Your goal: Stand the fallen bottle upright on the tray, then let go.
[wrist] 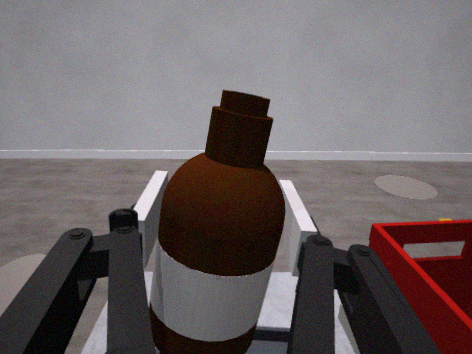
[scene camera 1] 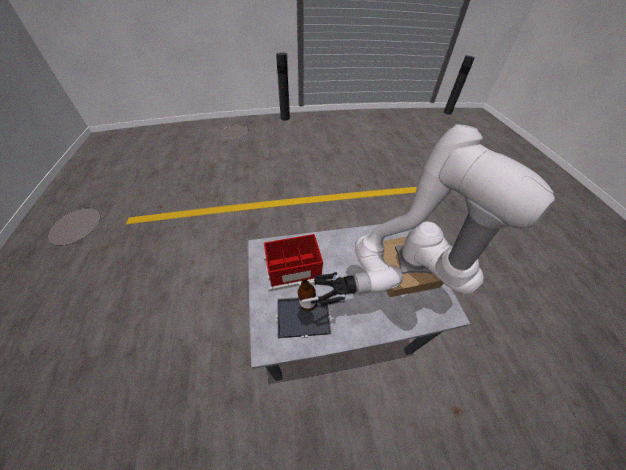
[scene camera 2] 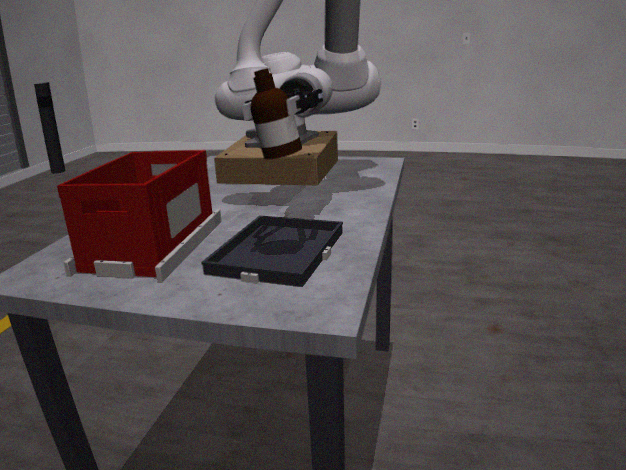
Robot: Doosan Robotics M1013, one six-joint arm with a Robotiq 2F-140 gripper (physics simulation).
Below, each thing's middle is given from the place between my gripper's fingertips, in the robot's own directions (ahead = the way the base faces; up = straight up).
The brown bottle [scene camera 2: 277, 132] lies 30 mm behind my hand and 10 mm below it.
